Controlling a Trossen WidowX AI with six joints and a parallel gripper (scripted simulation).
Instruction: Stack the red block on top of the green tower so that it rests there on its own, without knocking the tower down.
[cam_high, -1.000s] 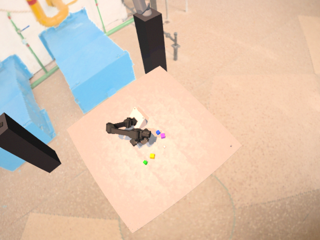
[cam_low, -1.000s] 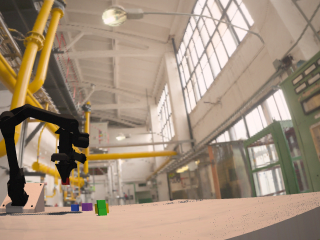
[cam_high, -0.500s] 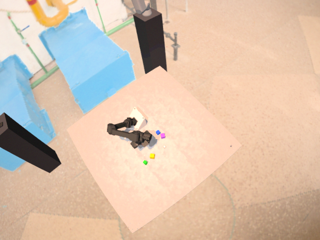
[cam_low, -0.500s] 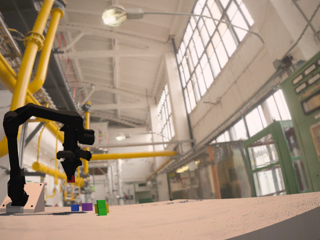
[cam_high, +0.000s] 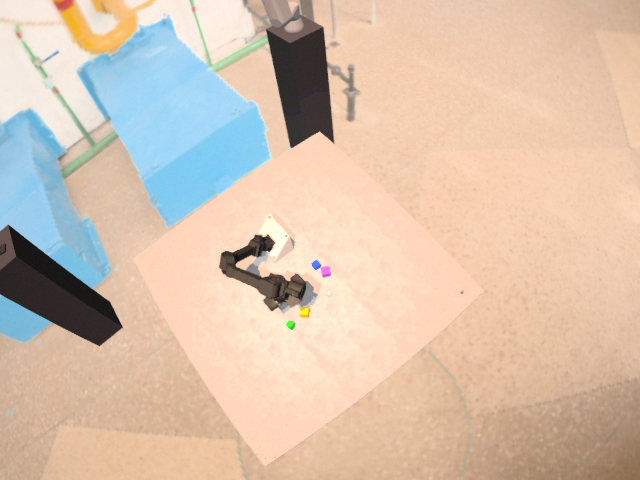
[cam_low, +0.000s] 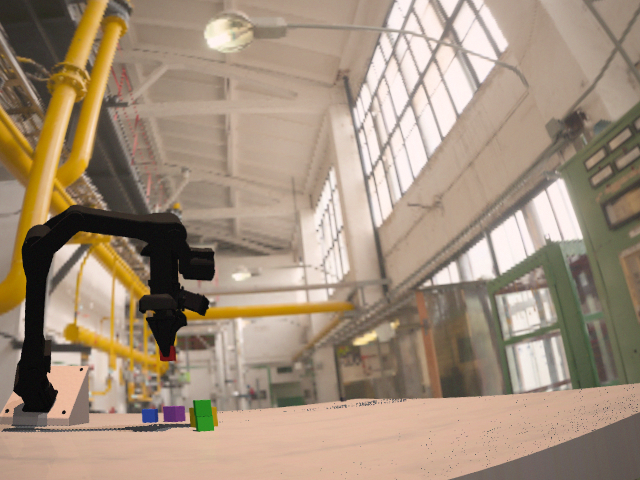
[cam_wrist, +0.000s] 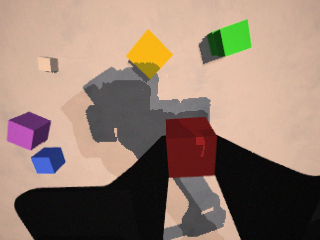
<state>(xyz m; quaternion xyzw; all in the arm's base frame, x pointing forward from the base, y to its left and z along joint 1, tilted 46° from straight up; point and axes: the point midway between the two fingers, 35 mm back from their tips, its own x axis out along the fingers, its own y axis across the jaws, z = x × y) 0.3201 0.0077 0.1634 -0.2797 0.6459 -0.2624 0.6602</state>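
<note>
The yellow block is 60 mm ahead of my gripper tip, 30 mm to the left of it and 110 mm below it. Also, from my gripper tip: purple block 40 mm behind, 230 mm to the left, 120 mm below; then red block 10 mm above; then blue block 90 mm behind, 220 mm to the left, 120 mm below.
</note>
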